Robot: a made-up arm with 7 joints.
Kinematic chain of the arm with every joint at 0, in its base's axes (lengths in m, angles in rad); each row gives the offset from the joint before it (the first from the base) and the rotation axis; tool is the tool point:
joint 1: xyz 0 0 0 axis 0 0.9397 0.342
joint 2: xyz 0 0 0 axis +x
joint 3: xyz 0 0 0 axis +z
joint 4: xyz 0.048 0 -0.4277 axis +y
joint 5: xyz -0.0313 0 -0.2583 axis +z
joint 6: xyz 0 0 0 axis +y
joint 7: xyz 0 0 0 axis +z
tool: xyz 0 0 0
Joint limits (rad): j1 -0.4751..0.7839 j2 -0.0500..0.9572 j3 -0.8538..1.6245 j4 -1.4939..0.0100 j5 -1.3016..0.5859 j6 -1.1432..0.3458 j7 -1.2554..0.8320
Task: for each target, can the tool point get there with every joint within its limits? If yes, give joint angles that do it. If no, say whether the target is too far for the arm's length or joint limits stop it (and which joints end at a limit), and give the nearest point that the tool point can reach.
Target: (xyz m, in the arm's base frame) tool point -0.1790 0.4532 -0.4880
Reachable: yes | joints 0.3595 0.7217 0.1876 -0.1250 -1.1035 0.1386 0.5240
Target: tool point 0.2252 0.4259 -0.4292
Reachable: yes | joints 0.0377 0.7697 0.0437 -0.9855 -0.6515 0.2298 -0.5875
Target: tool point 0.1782 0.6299 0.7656
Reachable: no: too far | nearest point 0.2128 0.5244 0.0277 | short by 0.746 m
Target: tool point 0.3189 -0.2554 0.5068
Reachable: no: joint limits stop it (at a limit: joint 1, joint 2, joint 4) | nearest point 0.4361 -0.1883 -0.3090 | short by 0.827 m
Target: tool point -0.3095 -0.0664 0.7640
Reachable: no: too far | nearest point -0.1668 0.5398 0.0429 | short by 0.953 m
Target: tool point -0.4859 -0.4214 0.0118
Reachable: no: joint limits stop it (at a limit: joint 1, joint 2, joint 3, joint 4) | nearest point -0.4366 -0.1053 -0.5183 | short by 0.619 m
